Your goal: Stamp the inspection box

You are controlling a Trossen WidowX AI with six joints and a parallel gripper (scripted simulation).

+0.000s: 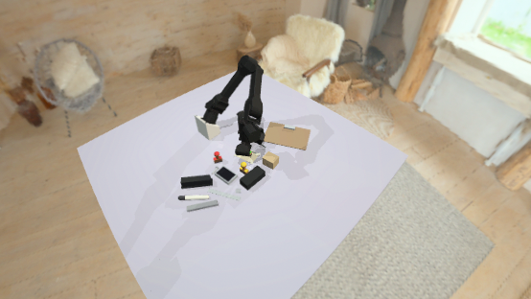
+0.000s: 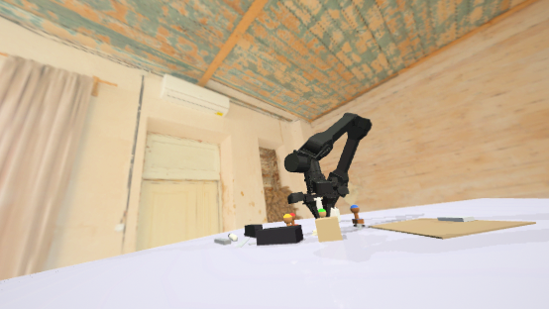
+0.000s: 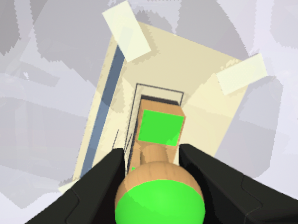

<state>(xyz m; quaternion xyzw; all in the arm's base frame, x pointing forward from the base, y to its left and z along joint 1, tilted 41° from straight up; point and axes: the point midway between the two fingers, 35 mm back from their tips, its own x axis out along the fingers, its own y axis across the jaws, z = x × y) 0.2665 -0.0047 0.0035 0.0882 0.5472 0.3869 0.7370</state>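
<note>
Right now my gripper tip is 20 mm above the card. Also, from my gripper tip: blue-knobbed stamp (40 mm behind, 100 mm to the left); then yellow-knobbed stamp (60 mm ahead, 90 mm to the right); then green-knobbed pass stamp (right at my gripper tip).
</note>
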